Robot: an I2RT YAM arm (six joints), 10 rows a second.
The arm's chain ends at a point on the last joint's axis. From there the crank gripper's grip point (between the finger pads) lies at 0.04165 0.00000 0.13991 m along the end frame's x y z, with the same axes.
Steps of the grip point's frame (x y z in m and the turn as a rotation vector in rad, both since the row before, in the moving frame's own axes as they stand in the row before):
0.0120 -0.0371 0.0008 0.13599 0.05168 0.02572
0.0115 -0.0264 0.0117 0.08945 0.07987 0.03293
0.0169 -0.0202 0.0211 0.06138 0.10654 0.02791
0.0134 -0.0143 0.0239 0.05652 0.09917 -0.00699
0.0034 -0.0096 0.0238 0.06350 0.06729 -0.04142
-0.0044 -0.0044 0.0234 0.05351 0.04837 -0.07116
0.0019 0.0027 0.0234 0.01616 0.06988 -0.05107
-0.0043 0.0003 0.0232 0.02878 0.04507 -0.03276
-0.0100 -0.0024 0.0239 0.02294 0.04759 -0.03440
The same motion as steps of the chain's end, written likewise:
0.0046 -0.0194 0.0043 0.13599 0.05168 0.02572
0.0003 -0.0156 0.0160 0.08945 0.07987 0.03293
0.0022 -0.0131 0.0265 0.06138 0.10654 0.02791
-0.0002 -0.0062 0.0289 0.05652 0.09917 -0.00699
-0.0057 0.0011 0.0273 0.06350 0.06729 -0.04142
-0.0107 0.0062 0.0259 0.05351 0.04837 -0.07116
-0.0077 0.0073 0.0267 0.01616 0.06988 -0.05107
-0.0105 0.0058 0.0253 0.02878 0.04507 -0.03276
-0.0165 0.0023 0.0261 0.02294 0.04759 -0.03440

